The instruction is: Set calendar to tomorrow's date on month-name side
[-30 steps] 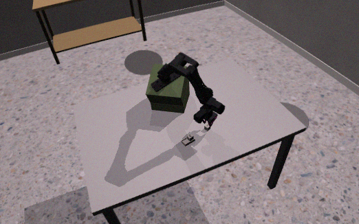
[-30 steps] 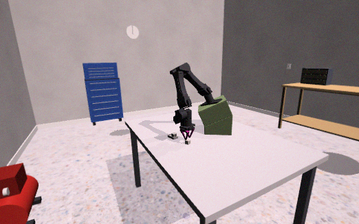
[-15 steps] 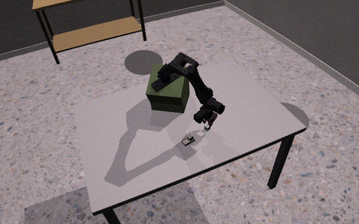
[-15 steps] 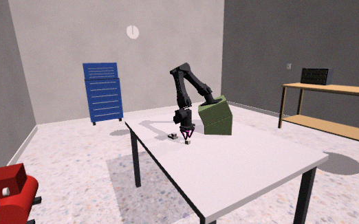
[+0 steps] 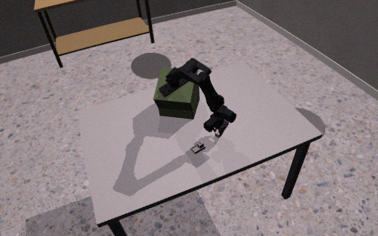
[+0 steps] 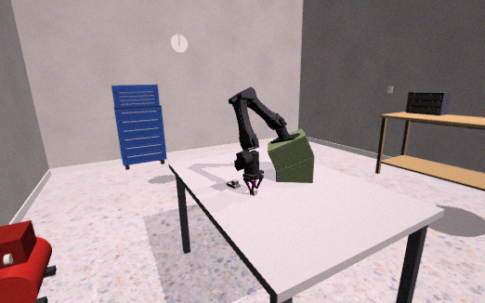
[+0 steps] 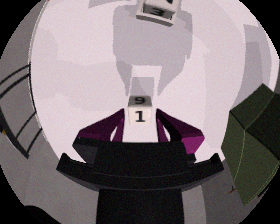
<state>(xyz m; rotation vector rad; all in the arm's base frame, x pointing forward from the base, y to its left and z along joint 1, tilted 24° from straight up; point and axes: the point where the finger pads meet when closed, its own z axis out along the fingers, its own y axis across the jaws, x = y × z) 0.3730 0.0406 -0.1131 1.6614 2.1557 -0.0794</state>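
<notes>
My hand is 1 cm above the white cube. Also, from my hand: calendar tray: 16 cm to the right, 2 cm below, 1 cm ahead.
</notes>
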